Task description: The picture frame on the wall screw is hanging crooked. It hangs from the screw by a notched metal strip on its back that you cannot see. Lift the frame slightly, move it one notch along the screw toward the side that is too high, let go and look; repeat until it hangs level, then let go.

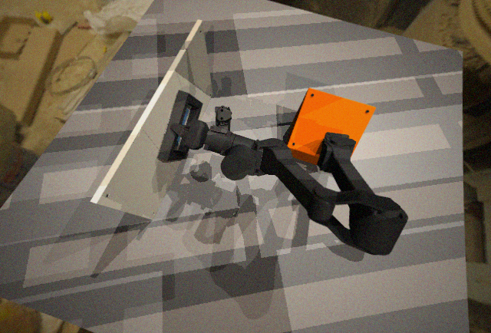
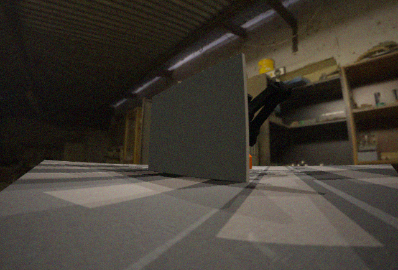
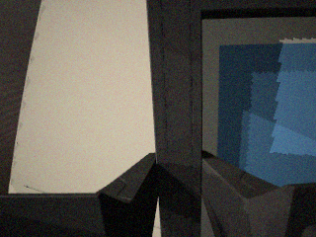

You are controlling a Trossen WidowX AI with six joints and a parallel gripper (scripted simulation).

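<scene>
My gripper tip is now 50 mm above the picture frame and 20 mm to the left of it. The rest, counted from my gripper tip: grey wall panel (60 mm below, 20 mm to the right, 10 mm ahead).
</scene>
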